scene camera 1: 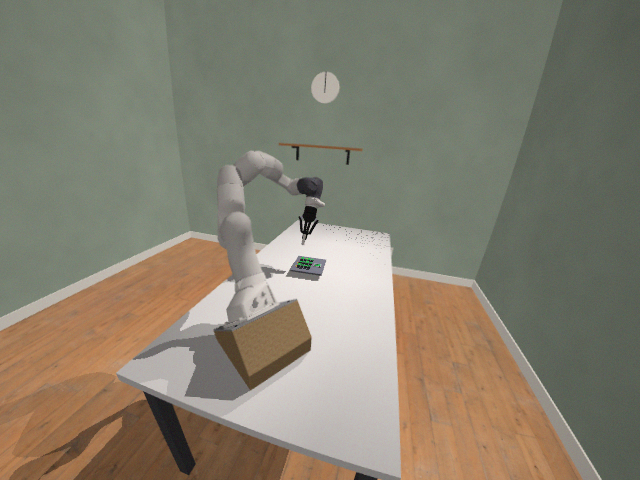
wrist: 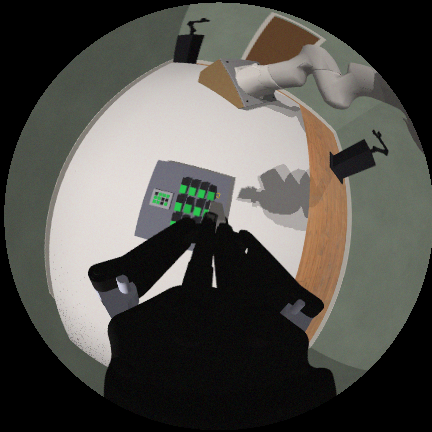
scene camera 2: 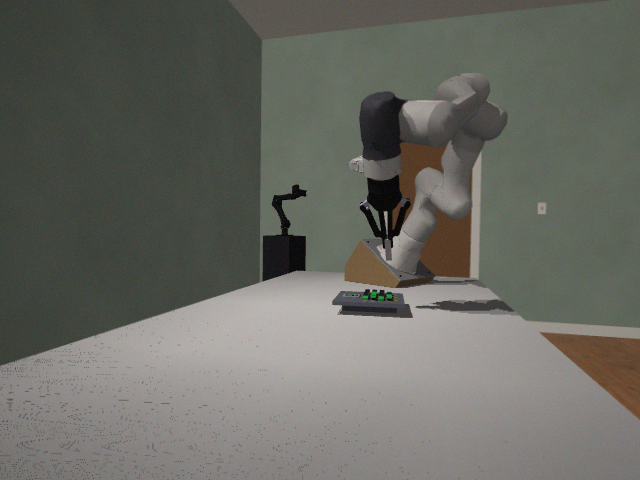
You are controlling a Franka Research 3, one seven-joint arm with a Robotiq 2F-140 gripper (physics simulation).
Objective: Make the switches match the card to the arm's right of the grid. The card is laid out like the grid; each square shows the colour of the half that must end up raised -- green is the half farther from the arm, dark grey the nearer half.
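Observation:
A grey panel (scene camera 1: 318, 270) (scene camera 2: 338, 300) (wrist: 147, 222) on the table bears a grid of rocker switches (scene camera 1: 304, 263) (scene camera 2: 377, 296) (wrist: 193, 201), each half green and half dark grey. In the wrist view the fingers hide part of the grid; which halves are raised is too small to tell. The card (scene camera 1: 317, 265) (scene camera 2: 352, 295) (wrist: 161, 198) is on the panel beside the grid, a small light square with mostly green and several dark squares. My gripper (scene camera 1: 303, 238) (scene camera 2: 388, 246) (wrist: 213, 210) is shut and empty, well above the panel and apart from the switches.
The white table (scene camera 1: 351, 320) (scene camera 2: 310, 361) (wrist: 120, 135) carries the arm's wooden wedge base (scene camera 1: 273, 341) (scene camera 2: 364, 266) (wrist: 218, 84). Black pedestals with small dark arms (scene camera 2: 284, 255) (wrist: 354, 159) stand beyond the table. The arm's shadow lies beside the panel.

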